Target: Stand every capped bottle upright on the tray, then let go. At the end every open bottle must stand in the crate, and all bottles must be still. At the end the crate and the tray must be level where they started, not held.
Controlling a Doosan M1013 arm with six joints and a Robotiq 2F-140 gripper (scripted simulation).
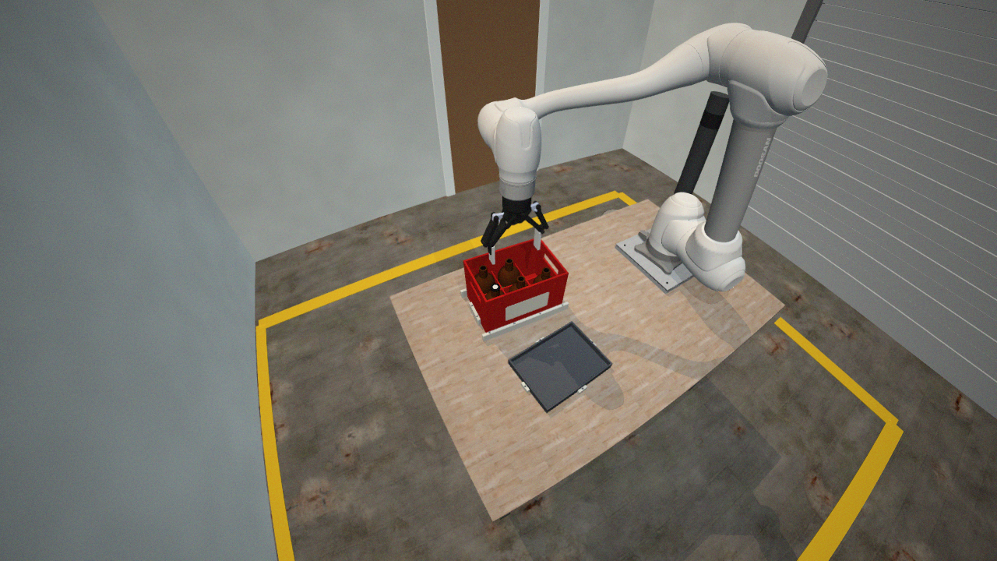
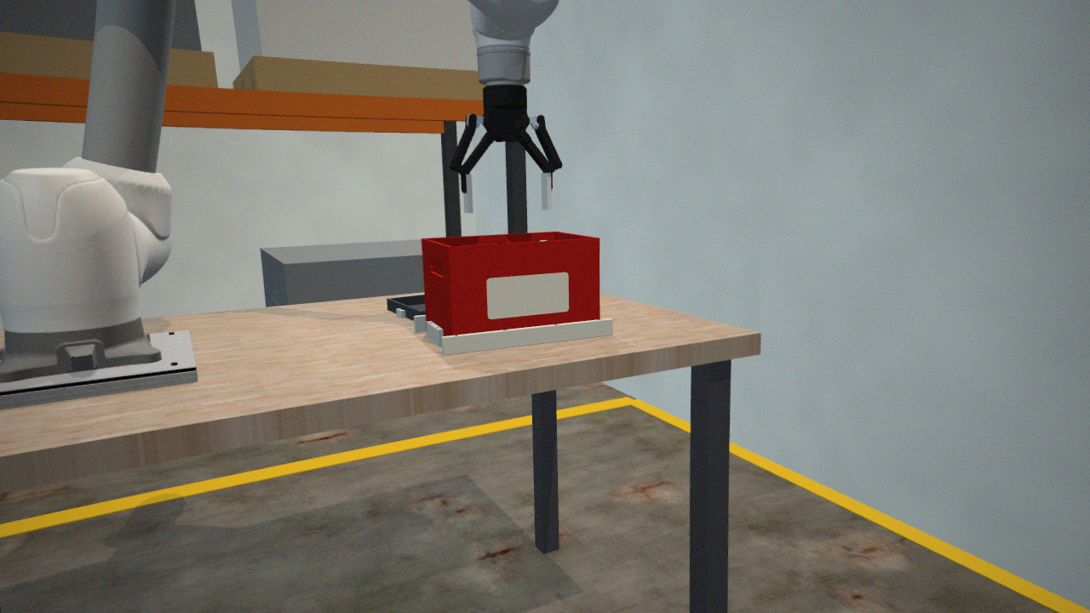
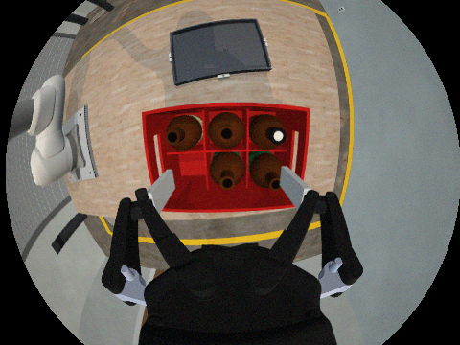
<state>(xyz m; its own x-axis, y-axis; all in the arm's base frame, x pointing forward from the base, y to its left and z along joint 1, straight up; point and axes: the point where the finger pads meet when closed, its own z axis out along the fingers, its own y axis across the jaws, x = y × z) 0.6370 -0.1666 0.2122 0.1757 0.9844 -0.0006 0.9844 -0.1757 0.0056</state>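
Right now my hand is 150 mm above the brown capped bottle, 90 mm short of it and 30 mm to the right of it. Round my hand: dark grey tray 280 mm to the left, 220 mm below, 30 mm ahead; then crate 150 mm below.
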